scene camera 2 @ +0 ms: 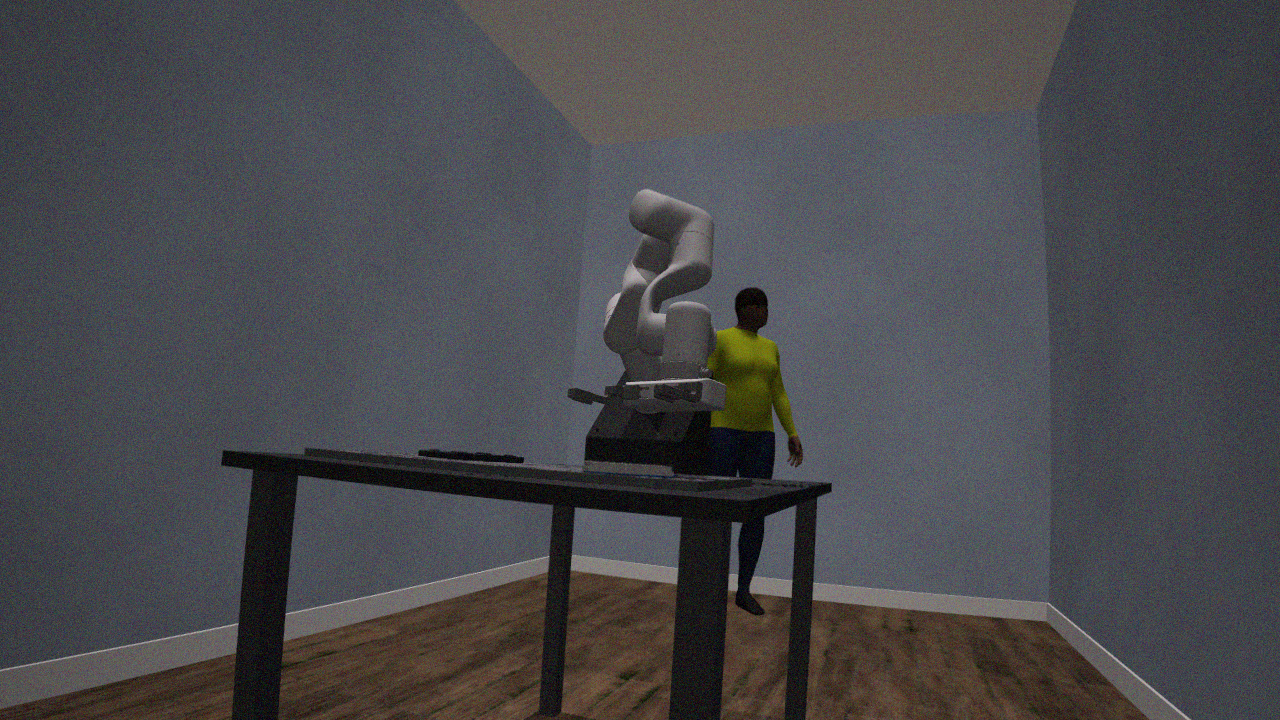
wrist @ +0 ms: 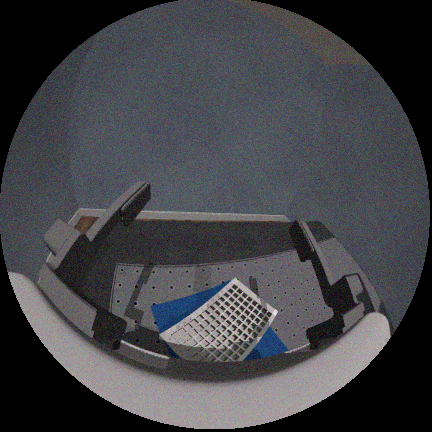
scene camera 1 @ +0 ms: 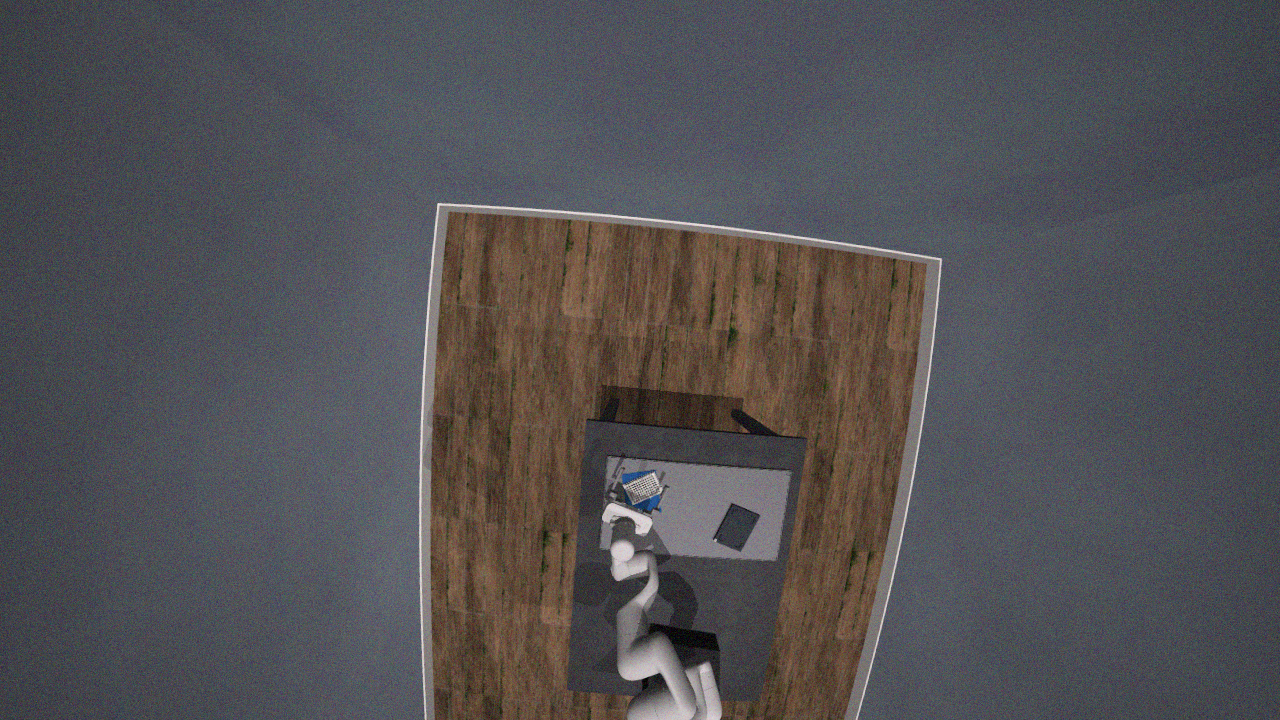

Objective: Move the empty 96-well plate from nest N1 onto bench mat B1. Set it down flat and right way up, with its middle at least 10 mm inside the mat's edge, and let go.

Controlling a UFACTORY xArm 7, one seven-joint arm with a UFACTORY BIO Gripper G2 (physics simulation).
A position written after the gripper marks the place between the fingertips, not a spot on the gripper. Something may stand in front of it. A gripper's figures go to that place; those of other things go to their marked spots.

Scene:
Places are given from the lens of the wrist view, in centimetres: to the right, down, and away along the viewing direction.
gripper (wrist: pixel 227 207): 1, 0, 12
white 96-well plate (wrist: pixel 226 327): 1, 13, 11
blue bench mat B1 (wrist: pixel 166 314): -6, 12, 12

